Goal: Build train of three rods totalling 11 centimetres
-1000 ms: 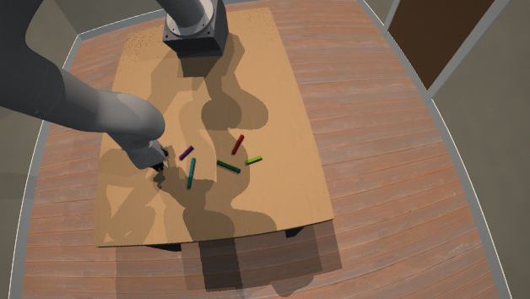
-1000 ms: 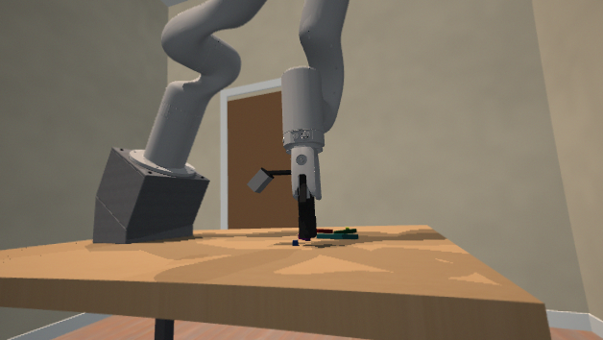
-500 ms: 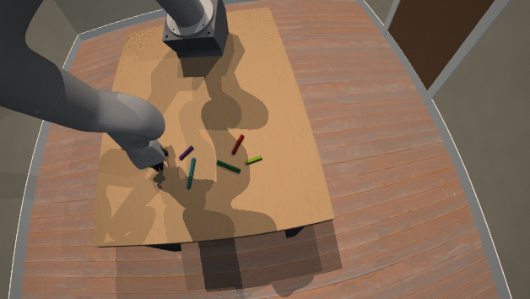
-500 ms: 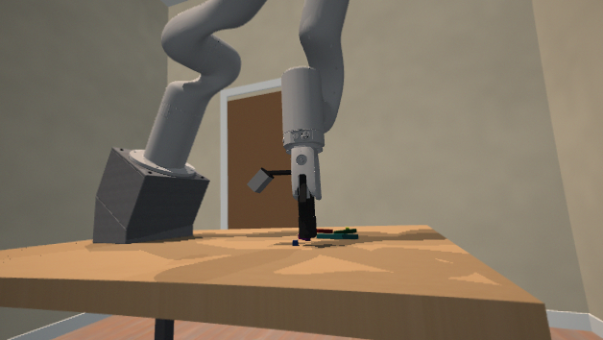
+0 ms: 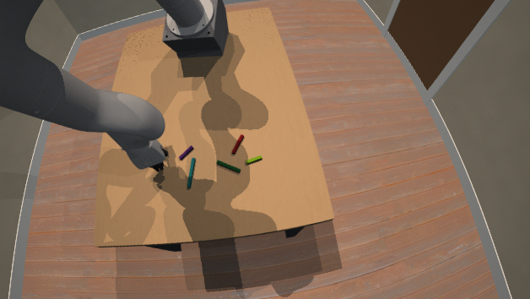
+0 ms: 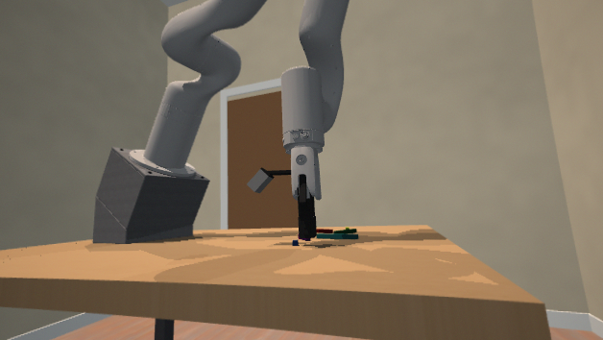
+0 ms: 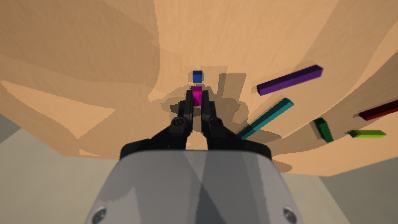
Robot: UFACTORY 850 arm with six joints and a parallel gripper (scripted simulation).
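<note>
The small blue rod is 20 mm behind my hand, 10 mm to the right of it and 30 mm below it. Round my hand: turquoise rod (20 mm ahead, 110 mm to the left, 30 mm below); purple rod (50 mm behind, 90 mm to the left, 30 mm below); magenta rod (10 mm behind, 20 mm below).
</note>
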